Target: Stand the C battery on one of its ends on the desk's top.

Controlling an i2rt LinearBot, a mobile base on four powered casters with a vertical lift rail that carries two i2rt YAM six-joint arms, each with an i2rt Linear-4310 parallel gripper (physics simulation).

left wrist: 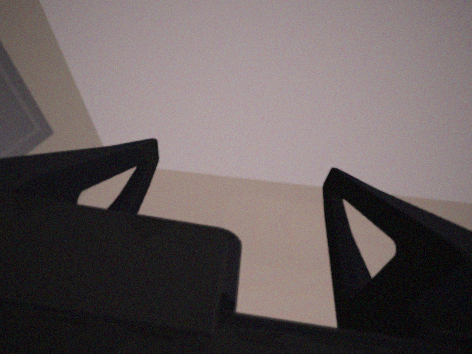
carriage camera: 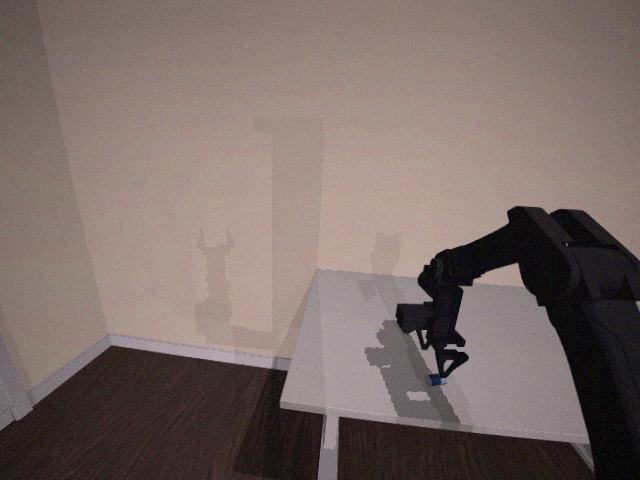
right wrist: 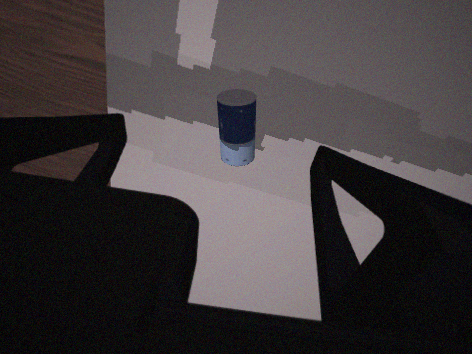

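Observation:
The C battery lies on its side on the white desk. It has a dark blue part, a light blue part and a grey end face. In the right wrist view its grey end is at the top and the light blue part is nearer the gripper. My right gripper is open and empty, low over the desk. Its fingers are apart, one on each side of the battery in that view; one fingertip overlaps the battery's light end in the carriage view. My left gripper is open and empty, away from the battery.
The desk's front edge runs beneath the battery in the carriage view. Dark wooden floor lies beyond the desk's edge. A beige wall rises behind. Arm shadows fall across the desk and wall.

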